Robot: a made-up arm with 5 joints. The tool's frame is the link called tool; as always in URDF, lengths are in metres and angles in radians. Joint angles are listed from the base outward.
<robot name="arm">
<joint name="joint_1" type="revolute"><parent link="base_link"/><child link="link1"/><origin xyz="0 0 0.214" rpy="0 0 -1.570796"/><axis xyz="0 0 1"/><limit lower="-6.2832" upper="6.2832"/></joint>
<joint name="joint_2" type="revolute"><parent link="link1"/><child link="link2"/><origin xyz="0 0 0" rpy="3.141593 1.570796 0"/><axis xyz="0 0 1"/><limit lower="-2.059" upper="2.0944"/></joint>
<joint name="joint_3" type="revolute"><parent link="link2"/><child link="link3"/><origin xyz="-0.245 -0.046 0" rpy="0 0 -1.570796"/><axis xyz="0 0 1"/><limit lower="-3.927" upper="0.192"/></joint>
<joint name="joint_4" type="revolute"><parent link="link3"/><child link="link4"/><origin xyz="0.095 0.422 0" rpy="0 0 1.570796"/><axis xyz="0 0 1"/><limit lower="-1.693" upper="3.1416"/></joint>
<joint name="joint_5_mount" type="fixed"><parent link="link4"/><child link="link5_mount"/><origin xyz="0.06 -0.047 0" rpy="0 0 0"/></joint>
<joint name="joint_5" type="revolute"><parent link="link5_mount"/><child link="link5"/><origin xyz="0.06 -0.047 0" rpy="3.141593 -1.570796 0"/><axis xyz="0 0 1"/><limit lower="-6.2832" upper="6.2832"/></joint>
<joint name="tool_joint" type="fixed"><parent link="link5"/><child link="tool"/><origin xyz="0 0 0" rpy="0 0 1.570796"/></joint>
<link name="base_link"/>
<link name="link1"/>
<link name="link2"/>
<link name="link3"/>
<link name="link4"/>
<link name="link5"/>
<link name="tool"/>
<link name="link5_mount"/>
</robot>
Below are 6 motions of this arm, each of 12 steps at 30 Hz.
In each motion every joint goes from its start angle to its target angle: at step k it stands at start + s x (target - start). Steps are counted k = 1, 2, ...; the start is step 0. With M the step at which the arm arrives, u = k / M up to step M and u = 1 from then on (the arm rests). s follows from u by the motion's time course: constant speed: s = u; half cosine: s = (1 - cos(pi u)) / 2; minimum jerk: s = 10 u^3 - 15 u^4 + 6 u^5.
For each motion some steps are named. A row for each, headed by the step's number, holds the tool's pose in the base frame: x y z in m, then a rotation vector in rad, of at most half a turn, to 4 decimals.
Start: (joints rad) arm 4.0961 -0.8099 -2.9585 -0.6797 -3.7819
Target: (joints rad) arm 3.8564 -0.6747 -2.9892 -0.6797 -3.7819
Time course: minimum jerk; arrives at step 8
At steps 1, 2, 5, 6, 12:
1: 0.3544 0.4962 0.6440 -1.2397 -1.2650 -2.2904
2: 0.3620 0.4851 0.6500 -1.2510 -1.2500 -2.3124
5: 0.4060 0.4023 0.6907 -1.3267 -1.1416 -2.4696
6: 0.4150 0.3787 0.7016 -1.3462 -1.1110 -2.5134
12: 0.4198 0.3643 0.7080 -1.3576 -1.0924 -2.5398

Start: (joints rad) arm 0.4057 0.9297 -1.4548 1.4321 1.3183
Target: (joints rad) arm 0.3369 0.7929 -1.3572 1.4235 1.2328
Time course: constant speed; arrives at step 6
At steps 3, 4, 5, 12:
3: 0.4498 0.1751 -0.1218 2.1444 -1.0415 -0.7659
4: 0.4521 0.1701 -0.1152 2.1567 -1.0437 -0.7724
5: 0.4542 0.1650 -0.1087 2.1690 -1.0460 -0.7785
12: 0.4561 0.1598 -0.1022 2.1813 -1.0482 -0.7844

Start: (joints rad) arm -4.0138 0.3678 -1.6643 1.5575 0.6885
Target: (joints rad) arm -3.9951 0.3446 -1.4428 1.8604 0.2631
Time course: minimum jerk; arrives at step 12
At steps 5, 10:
5: -0.3846 0.4519 0.2262 1.7535 2.0675 -0.0968
10: -0.3506 0.4025 0.1725 1.2951 2.0377 -0.2677

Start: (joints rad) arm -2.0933 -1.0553 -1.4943 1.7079 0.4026
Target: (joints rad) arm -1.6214 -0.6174 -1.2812 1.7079 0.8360
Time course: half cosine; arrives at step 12
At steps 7, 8, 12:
7: -0.0672 -0.2928 0.6584 0.9416 -2.7050 0.5323
8: -0.0552 -0.3241 0.6302 0.9714 -2.7700 0.4586
12: -0.0192 -0.3792 0.5662 1.0254 -2.8797 0.2701

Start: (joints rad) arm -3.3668 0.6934 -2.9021 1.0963 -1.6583
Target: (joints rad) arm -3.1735 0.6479 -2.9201 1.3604 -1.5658
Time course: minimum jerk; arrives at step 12
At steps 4, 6, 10, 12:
4: -0.6084 0.1136 0.7311 1.5086 -1.6955 -1.0637
6: -0.6067 0.0784 0.7299 1.5589 -1.7013 -0.9777
10: -0.5986 0.0232 0.7275 1.6416 -1.7095 -0.8444
12: -0.5977 0.0191 0.7273 1.6481 -1.7101 -0.8345

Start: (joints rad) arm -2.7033 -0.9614 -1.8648 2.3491 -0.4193
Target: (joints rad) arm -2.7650 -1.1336 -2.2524 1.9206 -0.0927
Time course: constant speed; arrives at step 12
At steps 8, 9, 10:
8: 0.1518 0.0637 0.8213 0.5921 -1.9185 0.1251
9: 0.1751 0.0724 0.8246 0.5381 -1.8493 0.1460
10: 0.1990 0.0811 0.8266 0.4866 -1.7788 0.1678

